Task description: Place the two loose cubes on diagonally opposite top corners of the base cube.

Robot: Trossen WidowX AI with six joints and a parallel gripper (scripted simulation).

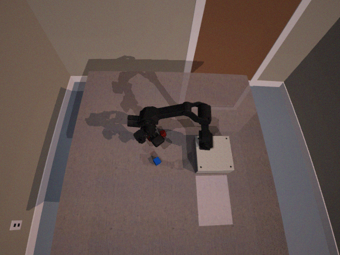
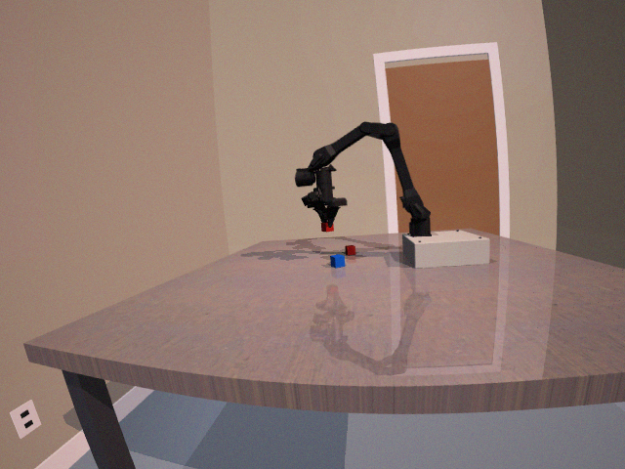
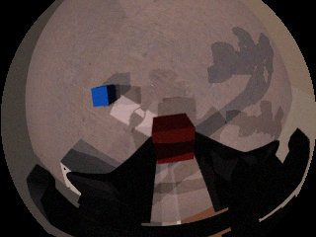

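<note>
The blue cube lies 50 mm behind my gripper tip, 110 mm to the left of it and 110 mm below it. The rest, counted from my gripper tip: red cube right at my gripper tip.
</note>
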